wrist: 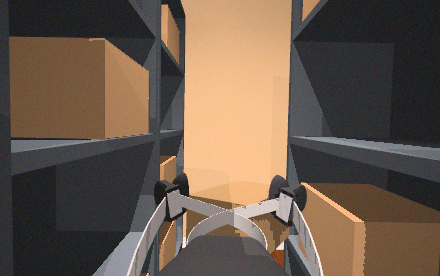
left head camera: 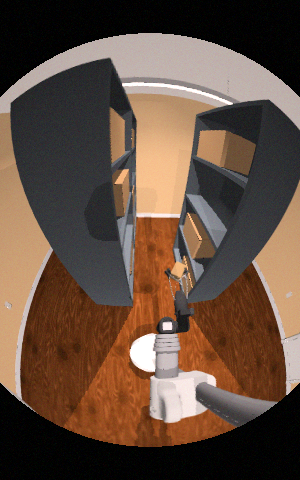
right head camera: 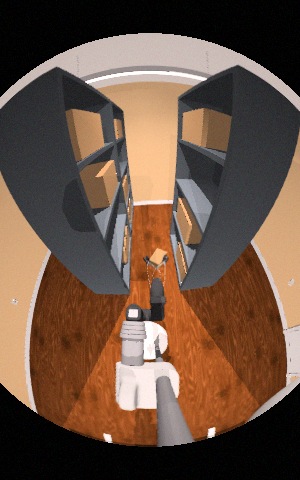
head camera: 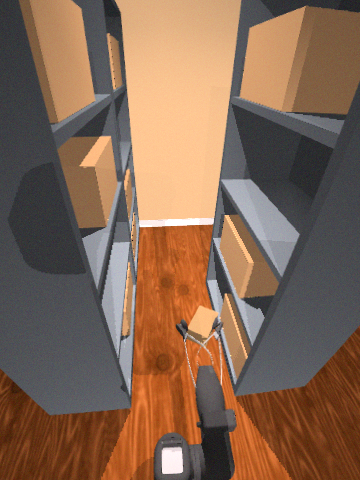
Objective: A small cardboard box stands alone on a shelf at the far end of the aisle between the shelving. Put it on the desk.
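Seen in the pictures: gripper, fingertip midpoint: (wrist: 230,189) (left head camera: 176,267) (right head camera: 155,254) (head camera: 199,319); robot's base at its link origin: (left head camera: 150,351) (right head camera: 147,339).
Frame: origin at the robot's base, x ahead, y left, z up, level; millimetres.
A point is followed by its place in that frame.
My gripper (head camera: 200,328) {x 484, y -84, z 947 mm} (left head camera: 178,272) {x 484, y -84, z 947 mm} (right head camera: 156,260) {x 484, y -84, z 947 mm} (wrist: 230,189) {x 484, y -84, z 947 mm} is shut on the small cardboard box (head camera: 202,320) {x 479, y -93, z 947 mm} (left head camera: 178,269) {x 473, y -96, z 948 mm} (right head camera: 159,256) {x 472, y -104, z 948 mm} (wrist: 200,218) {x 446, y -60, z 931 mm}. The box sits tilted between the two fingertips, held in the air in front of the wrist at the near end of the aisle. In the head camera view it is close to the right shelving's lower shelves. In the wrist view the finger strips cover part of the box. The desk does not show in these views.
Grey shelving stands on the left (head camera: 55,325) {x 538, y 377, z 842 mm} (left head camera: 65,190) {x 535, y 420, z 1359 mm} (right head camera: 35,185) {x 533, y 452, z 1403 mm} and on the right (head camera: 320,300) {x 598, y -549, z 864 mm} (left head camera: 260,200) {x 595, y -499, z 1362 mm} (right head camera: 255,200) {x 604, y -640, z 1248 mm}, holding larger cardboard boxes. Wooden floor (head camera: 170,260) {x 1806, y -15, z -28 mm} runs between them to a tan wall (head camera: 175,125) {x 2436, y -67, z 1092 mm}.
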